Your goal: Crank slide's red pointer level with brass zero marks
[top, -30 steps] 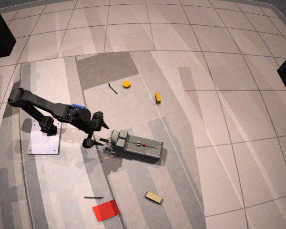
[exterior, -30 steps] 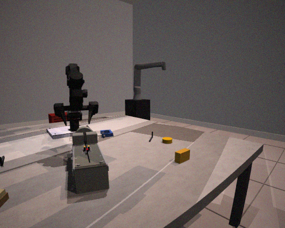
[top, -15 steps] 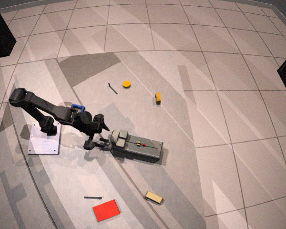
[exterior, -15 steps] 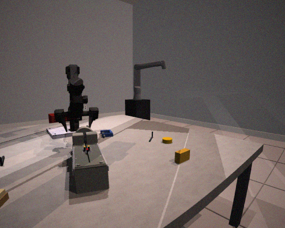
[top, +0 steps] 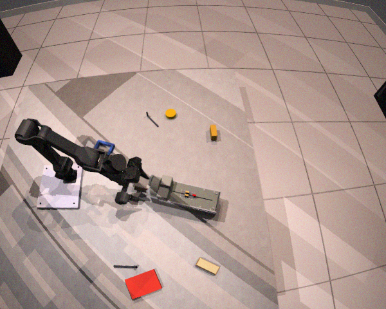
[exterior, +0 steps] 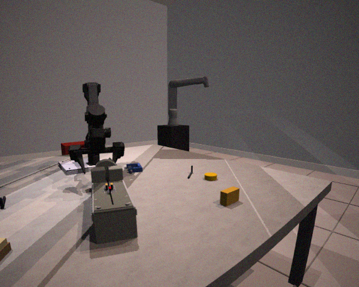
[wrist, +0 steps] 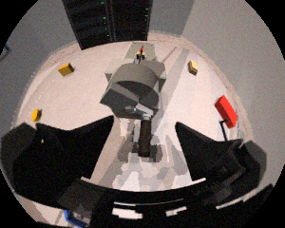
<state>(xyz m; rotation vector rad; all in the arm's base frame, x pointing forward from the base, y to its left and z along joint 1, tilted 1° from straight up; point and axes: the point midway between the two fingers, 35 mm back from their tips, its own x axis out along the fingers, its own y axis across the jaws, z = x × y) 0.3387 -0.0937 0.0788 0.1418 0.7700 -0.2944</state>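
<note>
Now: gripper tip 2 cm past the dark crank handle, 1 cm to the right of it and 1 cm above it. Also, from my gripper tip: blue block: 20 cm behind, 24 cm to the left, 7 cm below; red plate: 3 cm behind, 36 cm to the right, 6 cm below; red pointer: 19 cm ahead, 4 cm to the right.
</note>
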